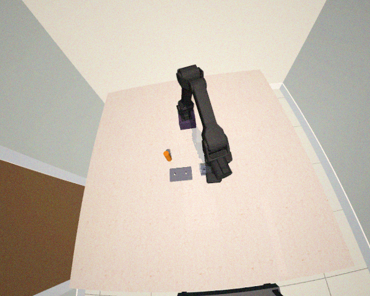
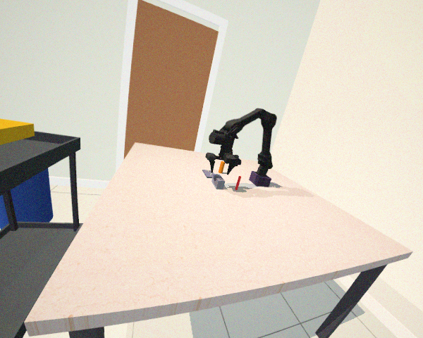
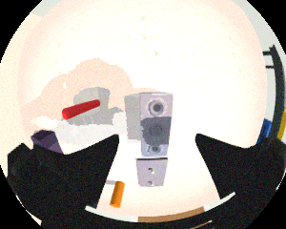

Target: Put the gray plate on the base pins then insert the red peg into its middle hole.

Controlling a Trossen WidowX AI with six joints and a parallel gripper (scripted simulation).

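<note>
The gray plate lies 30 mm below my gripper tip. The rest, counted from my gripper tip: red peg (100 mm behind, 50 mm to the left, 30 mm below); then orange cylinder (140 mm behind, 190 mm to the right, 30 mm below); then gray base (30 mm behind, 150 mm to the right, 60 mm below).
</note>
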